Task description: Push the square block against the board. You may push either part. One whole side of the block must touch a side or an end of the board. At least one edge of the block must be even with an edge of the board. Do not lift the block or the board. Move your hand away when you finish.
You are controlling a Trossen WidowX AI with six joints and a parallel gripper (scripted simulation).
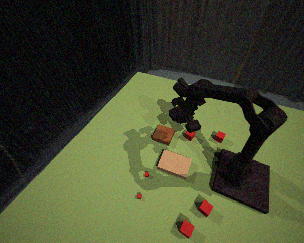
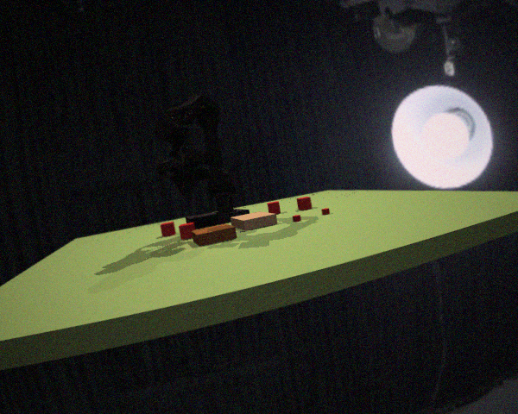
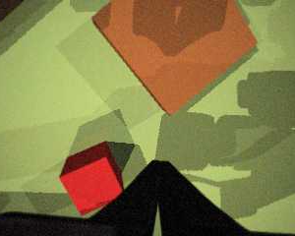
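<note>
The square block is 80 mm ahead of my gripper tip, 30 mm to the left of it and 90 mm below it. Also, from my gripper tip: board: 30 mm behind, 180 mm to the left, 90 mm below.
</note>
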